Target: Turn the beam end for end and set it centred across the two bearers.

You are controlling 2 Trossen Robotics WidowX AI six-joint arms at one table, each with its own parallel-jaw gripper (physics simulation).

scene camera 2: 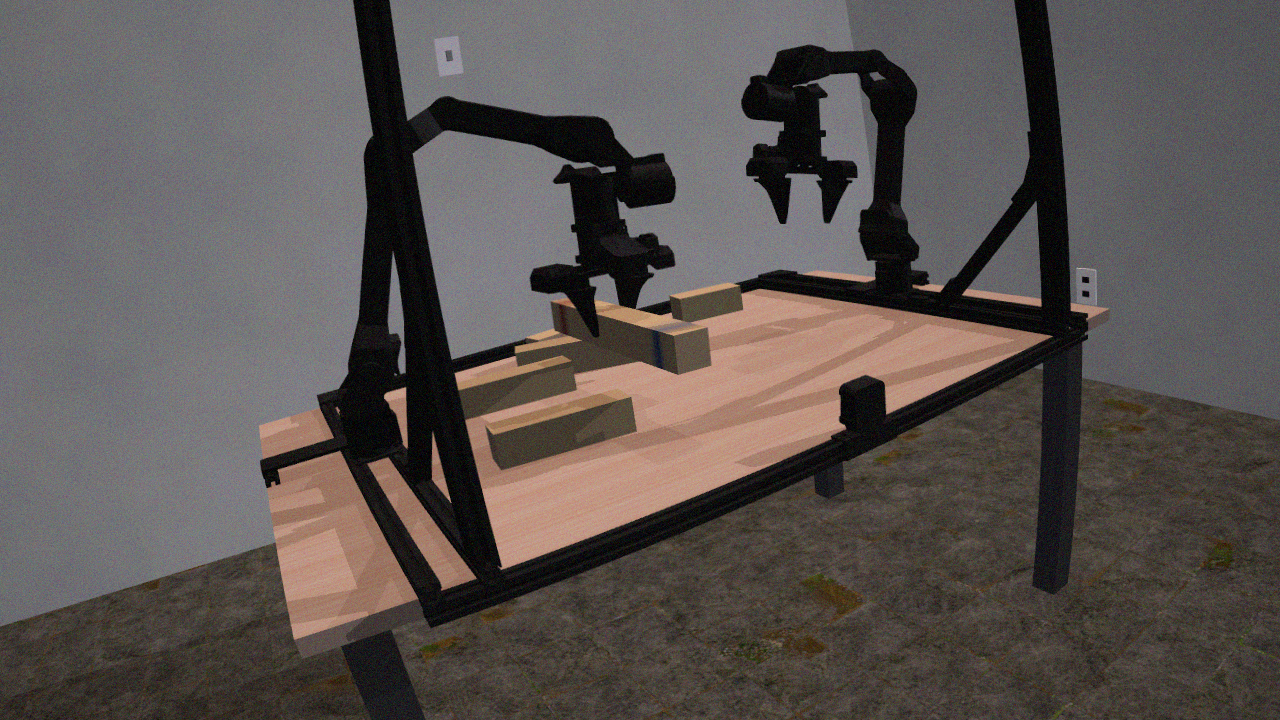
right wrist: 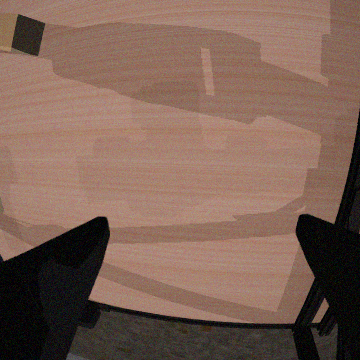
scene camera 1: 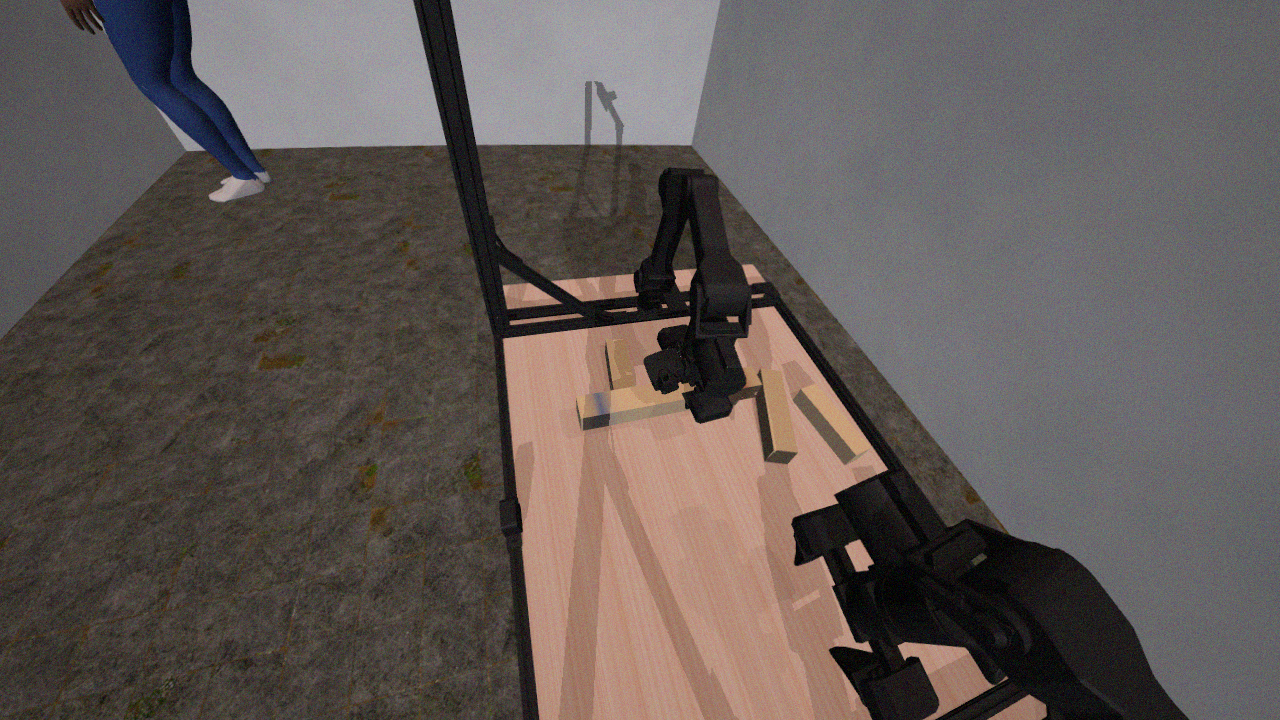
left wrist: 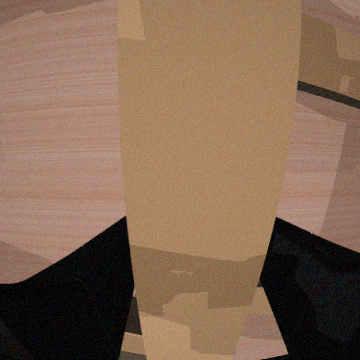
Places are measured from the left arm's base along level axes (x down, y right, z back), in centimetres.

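Where they show: left gripper, fingertip midpoint: (scene camera 2: 612, 332) (scene camera 1: 682, 397) (left wrist: 192, 217); right gripper, fingertip midpoint: (scene camera 2: 805, 223) (right wrist: 204, 225) (scene camera 1: 814, 604); left arm's base at its link origin: (scene camera 2: 375, 452) (scene camera 1: 648, 305); right arm's base at its link origin: (scene camera 2: 895, 292).
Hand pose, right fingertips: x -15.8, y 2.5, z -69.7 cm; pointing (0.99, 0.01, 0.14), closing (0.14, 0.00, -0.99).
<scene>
Things, the pixels of their top centre, and the offset from my right fingertips.
- long beam at its top centre: (left wrist: 209, 204) (scene camera 2: 617, 310) (scene camera 1: 673, 388) dx +4.9, dy +4.3, dz +36.3 cm
- more block at its top centre: (scene camera 1: 834, 417) dx +13.4, dy -30.4, dz +28.3 cm
The long beam (scene camera 1: 635, 407) (scene camera 2: 631, 338) (left wrist: 205, 125) has a blue band near the end closer to scene camera 2 and a red band near the other end. My left gripper (scene camera 1: 689, 398) (scene camera 2: 613, 318) (left wrist: 192, 217) is shut on it near its middle. Its exact height over the table is unclear. Several shorter wooden blocks lie around it, such as one block (scene camera 1: 618, 358) (scene camera 2: 562, 429) and another block (scene camera 1: 776, 411); which are the two bearers I cannot tell. My right gripper (scene camera 1: 816, 604) (scene camera 2: 805, 221) (right wrist: 204, 225) is open and empty, high above the table, away from the beam.
One more block (scene camera 1: 832, 420) lies near the right table edge in scene camera 1, and a block (scene camera 2: 707, 302) lies behind the beam in scene camera 2. A black upright post (scene camera 1: 460, 161) and a small black box (scene camera 2: 862, 402) stand at the frame. A person (scene camera 1: 170, 80) stands beyond.
</scene>
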